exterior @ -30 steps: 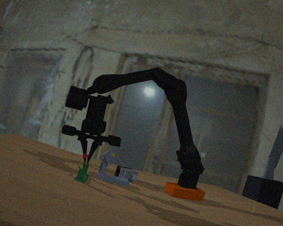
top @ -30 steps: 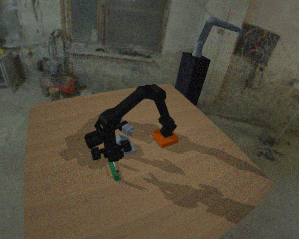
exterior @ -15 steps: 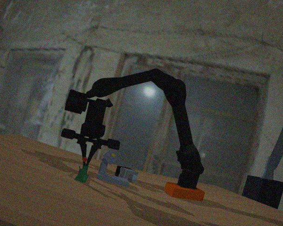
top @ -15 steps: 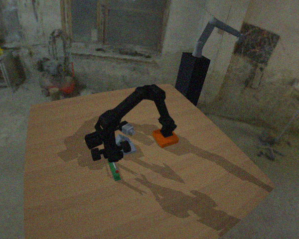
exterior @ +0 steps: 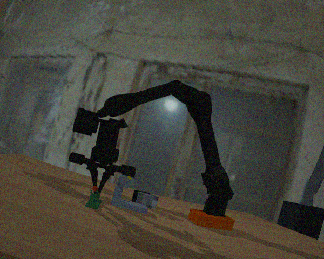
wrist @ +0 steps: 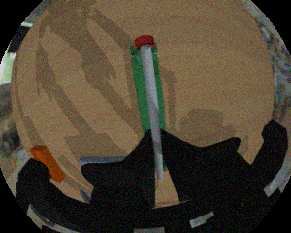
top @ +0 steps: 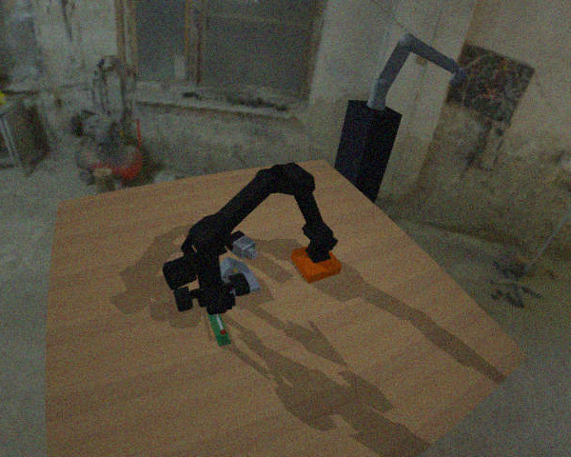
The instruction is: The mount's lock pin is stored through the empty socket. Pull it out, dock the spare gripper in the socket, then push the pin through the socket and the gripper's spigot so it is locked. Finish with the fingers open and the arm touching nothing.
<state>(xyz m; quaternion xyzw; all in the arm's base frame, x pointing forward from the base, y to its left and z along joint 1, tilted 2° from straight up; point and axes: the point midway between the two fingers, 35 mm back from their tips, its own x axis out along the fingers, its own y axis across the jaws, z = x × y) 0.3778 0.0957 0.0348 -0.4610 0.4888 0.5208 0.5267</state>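
My gripper tip is 2 cm to the right of the green holder. From my gripper tip the other things lie so: spare gripper (17 cm behind, 22 cm to the right); socket (9 cm behind, 9 cm to the right, 3 cm above).
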